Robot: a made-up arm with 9 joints.
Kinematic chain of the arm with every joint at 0, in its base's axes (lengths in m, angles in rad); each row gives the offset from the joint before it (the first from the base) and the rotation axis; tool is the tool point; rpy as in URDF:
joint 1: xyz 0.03 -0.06 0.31 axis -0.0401 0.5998 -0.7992
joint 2: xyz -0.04 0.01 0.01 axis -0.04 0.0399 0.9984
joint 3: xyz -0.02 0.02 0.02 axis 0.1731 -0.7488 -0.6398
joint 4: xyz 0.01 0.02 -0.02 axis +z
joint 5: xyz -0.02 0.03 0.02 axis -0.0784 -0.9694 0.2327
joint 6: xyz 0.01 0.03 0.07 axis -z
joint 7: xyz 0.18 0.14 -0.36 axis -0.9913 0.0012 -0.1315
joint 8: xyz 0.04 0 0.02 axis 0.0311 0.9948 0.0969
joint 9: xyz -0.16 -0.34 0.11 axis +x
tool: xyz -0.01 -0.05 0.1 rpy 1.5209 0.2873 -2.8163
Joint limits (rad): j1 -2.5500..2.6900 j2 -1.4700..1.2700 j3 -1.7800..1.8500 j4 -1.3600..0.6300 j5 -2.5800..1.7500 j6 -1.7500..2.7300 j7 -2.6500..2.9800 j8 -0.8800..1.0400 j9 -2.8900..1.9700
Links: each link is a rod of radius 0.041 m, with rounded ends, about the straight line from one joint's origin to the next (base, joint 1, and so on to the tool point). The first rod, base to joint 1, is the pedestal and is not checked.
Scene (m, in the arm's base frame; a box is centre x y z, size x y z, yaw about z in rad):
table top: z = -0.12
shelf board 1: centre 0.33 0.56 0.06 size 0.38 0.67 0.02 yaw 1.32
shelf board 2: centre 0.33 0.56 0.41 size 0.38 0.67 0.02 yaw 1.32
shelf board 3: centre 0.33 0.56 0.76 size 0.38 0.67 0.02 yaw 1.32
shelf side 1: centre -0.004 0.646 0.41 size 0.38 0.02 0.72 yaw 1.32
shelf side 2: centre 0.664 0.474 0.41 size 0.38 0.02 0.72 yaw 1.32
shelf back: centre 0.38 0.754 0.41 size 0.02 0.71 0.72 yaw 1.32
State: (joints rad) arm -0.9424 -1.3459 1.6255 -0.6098 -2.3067 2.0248 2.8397 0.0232 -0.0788
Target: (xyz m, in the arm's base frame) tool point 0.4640 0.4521 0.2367
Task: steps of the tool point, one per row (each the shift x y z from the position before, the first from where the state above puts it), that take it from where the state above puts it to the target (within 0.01 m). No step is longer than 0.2 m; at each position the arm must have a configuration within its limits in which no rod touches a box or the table.
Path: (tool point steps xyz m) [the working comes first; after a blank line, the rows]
Joints at the target: -0.8496 -1.2809 1.5103 -0.3706 -2.1895 2.1170 2.7260 0.0730 -0.0505
Straight joint move there: touches shelf board 2.

1: -0.0154 -0.0943 0.0035
2: -0.0340 -0.0986 -0.0036
3: 0.0029 0.0155 -0.1874
4: -0.0459 -0.0255 -0.1654
5: 0.0349 0.0893 -0.0105
6: 0.0222 0.0875 0.0005
7: 0.0094 0.0825 0.0100

